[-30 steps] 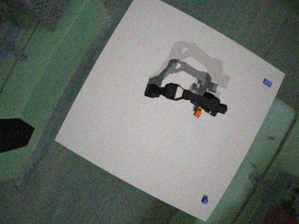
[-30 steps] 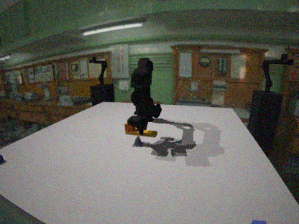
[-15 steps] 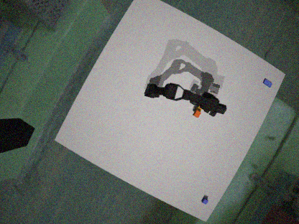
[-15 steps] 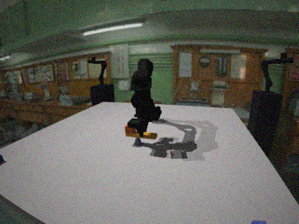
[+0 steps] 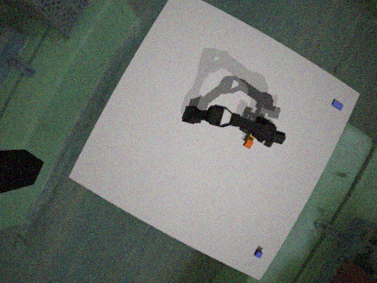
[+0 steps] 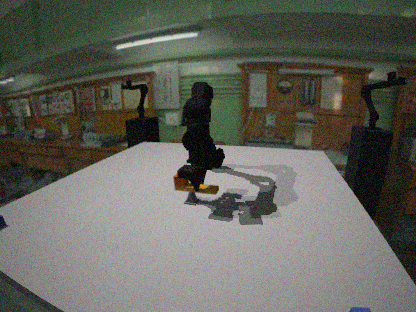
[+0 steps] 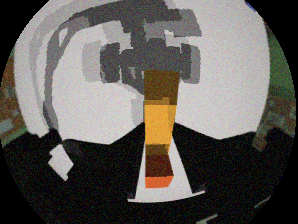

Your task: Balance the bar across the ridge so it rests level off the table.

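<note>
Now: the bar 4 cm to the right of my gripper tip and 1 cm above it.
</note>
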